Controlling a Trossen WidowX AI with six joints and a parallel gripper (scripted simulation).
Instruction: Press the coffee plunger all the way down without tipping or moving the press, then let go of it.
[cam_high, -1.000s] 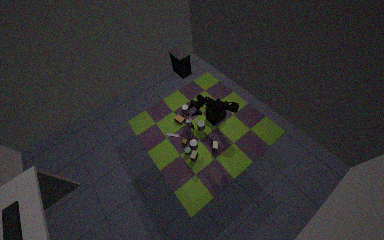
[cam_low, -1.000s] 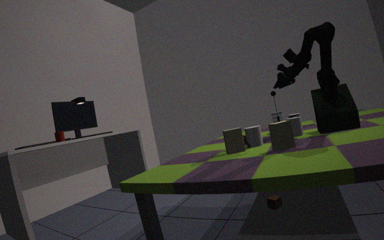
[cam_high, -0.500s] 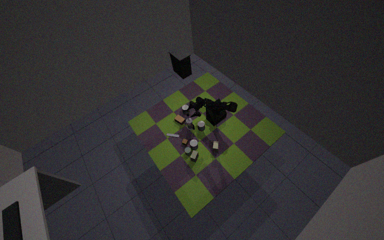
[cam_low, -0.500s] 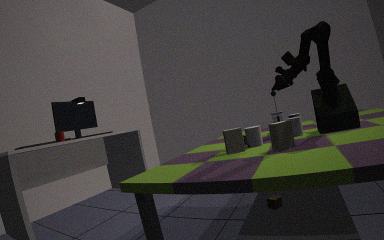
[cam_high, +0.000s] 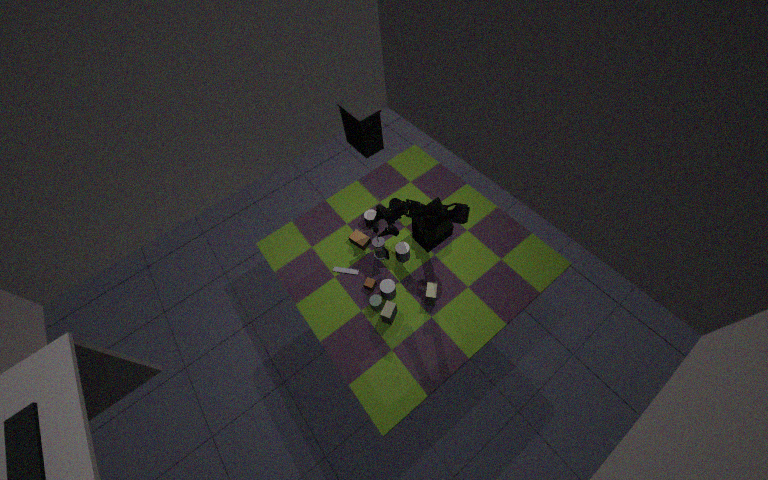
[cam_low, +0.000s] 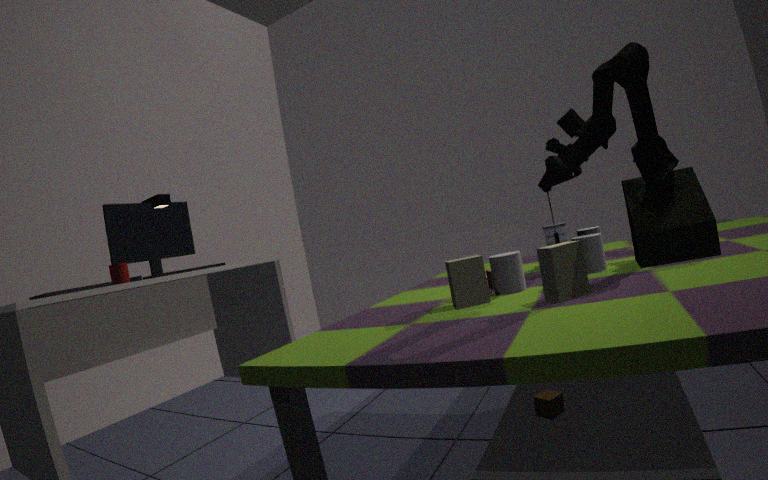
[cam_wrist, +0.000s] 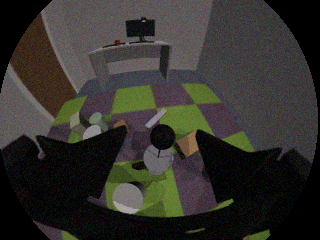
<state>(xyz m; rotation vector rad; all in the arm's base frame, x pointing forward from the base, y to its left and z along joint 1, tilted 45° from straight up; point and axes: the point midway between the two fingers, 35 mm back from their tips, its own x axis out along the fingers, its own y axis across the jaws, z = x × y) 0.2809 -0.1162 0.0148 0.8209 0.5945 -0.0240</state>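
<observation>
The coffee press is 10 mm behind my gripper tip, 20 mm to the left of it and 130 mm below it. From my gripper tip the other things lie so: tan block 40 mm ahead, 140 mm to the right, 230 mm below; then flat grey bar 210 mm ahead, 40 mm to the right, 250 mm below.
</observation>
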